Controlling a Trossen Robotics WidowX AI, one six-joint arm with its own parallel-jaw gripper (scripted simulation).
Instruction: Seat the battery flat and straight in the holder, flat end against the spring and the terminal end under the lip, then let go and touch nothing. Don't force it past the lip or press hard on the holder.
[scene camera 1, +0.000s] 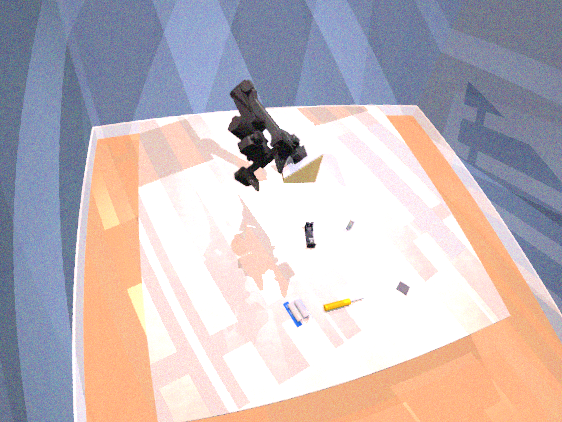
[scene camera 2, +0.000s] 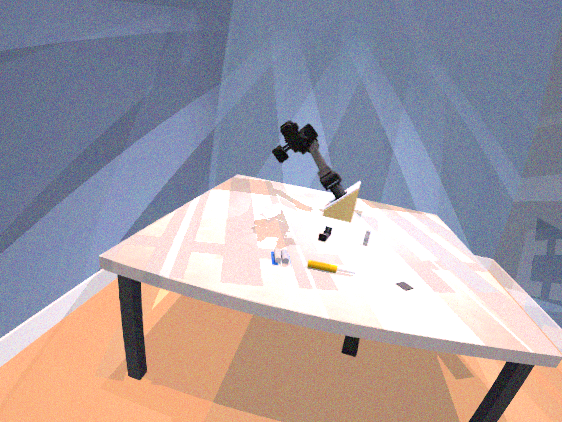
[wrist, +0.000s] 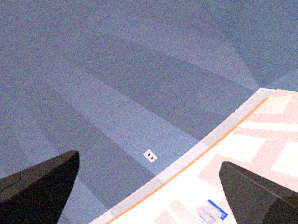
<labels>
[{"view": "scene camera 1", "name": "my gripper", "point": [268, 182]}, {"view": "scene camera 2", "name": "my gripper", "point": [291, 143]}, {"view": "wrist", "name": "my gripper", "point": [152, 165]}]
</labels>
